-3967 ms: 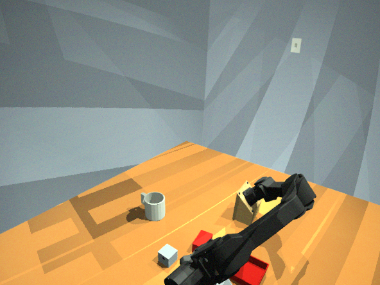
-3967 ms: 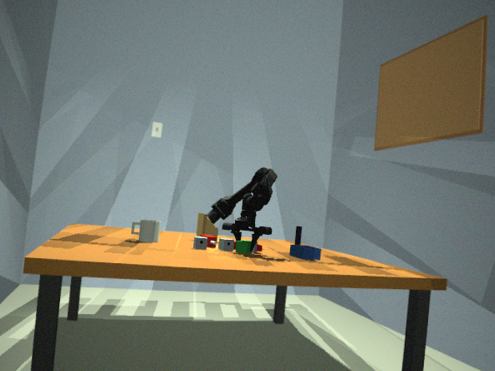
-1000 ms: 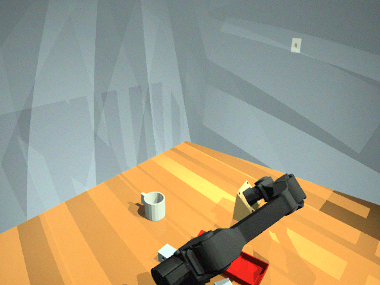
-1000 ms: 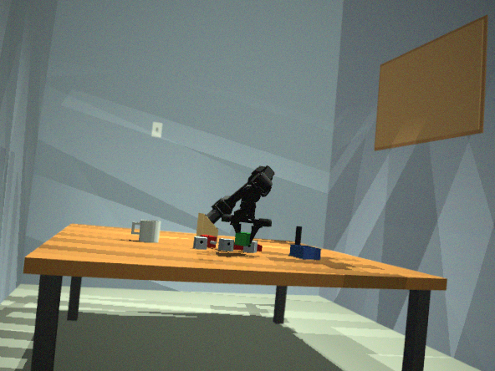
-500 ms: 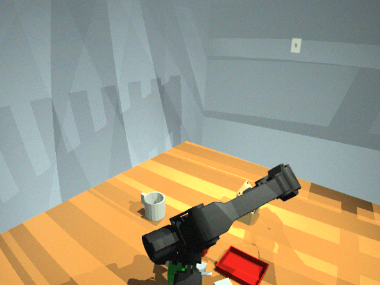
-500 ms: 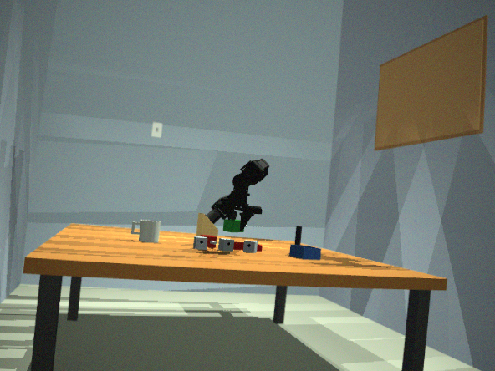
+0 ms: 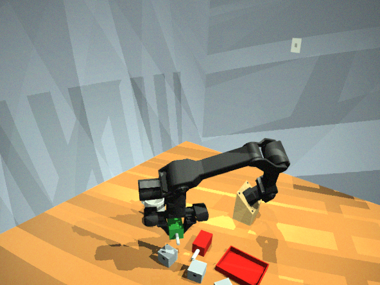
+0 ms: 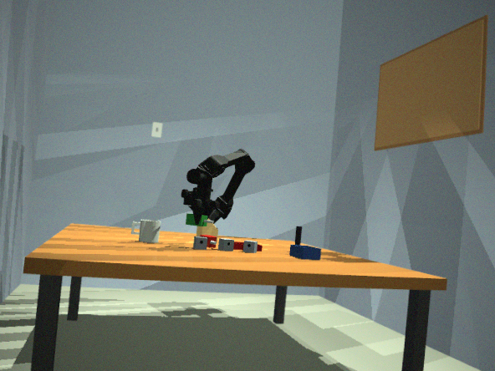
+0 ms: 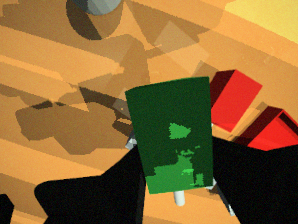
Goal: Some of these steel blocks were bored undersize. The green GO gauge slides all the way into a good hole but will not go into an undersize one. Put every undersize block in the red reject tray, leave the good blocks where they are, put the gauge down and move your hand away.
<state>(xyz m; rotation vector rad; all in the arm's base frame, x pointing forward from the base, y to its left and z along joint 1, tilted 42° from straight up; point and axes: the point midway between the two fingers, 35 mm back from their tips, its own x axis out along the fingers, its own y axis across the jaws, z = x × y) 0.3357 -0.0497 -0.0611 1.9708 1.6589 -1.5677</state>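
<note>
Right now my gripper tip is 9 cm past the red reject tray, 20 cm to the right of it and 8 cm above it. The rest, counted from my gripper tip: green GO gauge 1 cm ahead, 1 cm to the left, 2 cm above; then red-handled gauge 5 cm behind, 6 cm to the left, 7 cm below; then steel block 2 cm ahead, 11 cm to the left, 7 cm below.
</note>
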